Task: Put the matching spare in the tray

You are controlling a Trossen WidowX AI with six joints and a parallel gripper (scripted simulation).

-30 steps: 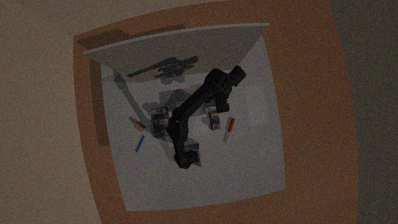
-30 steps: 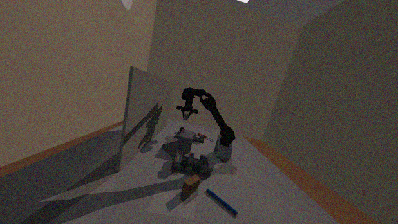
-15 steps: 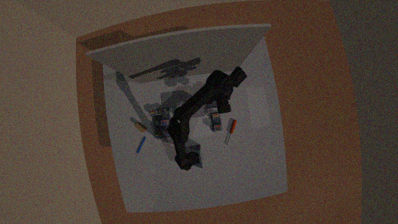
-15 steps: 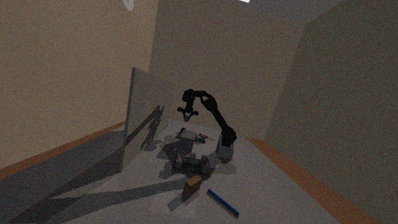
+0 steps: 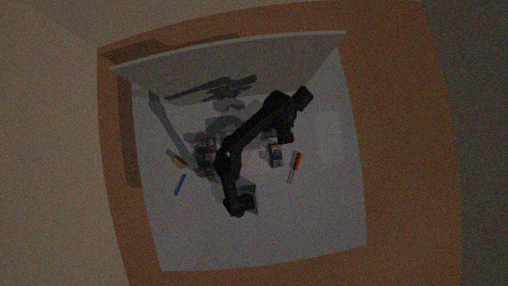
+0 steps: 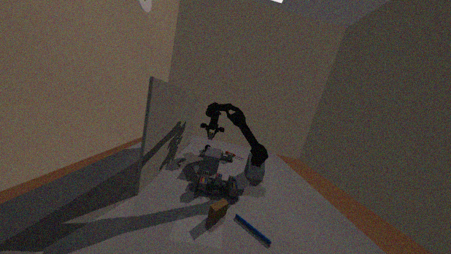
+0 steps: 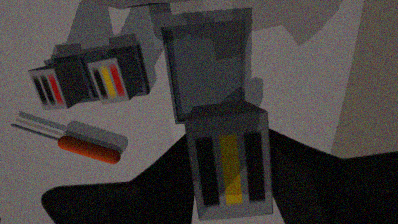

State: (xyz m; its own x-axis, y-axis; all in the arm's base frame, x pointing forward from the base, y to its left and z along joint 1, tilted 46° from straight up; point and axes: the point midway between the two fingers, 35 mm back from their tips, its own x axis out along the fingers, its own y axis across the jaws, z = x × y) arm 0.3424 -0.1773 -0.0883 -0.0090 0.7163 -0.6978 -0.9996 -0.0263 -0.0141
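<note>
Now: gripper tip 120 mm above the black puck, 80 mm to the left of it and 10 mm short of it. Also, from my gripper tip: dark spare (30 mm above); white wall panel (200 mm ahead, 170 mm to the left, 80 mm above); brown block (550 mm to the left, 120 mm below, 120 mm behind).
</note>
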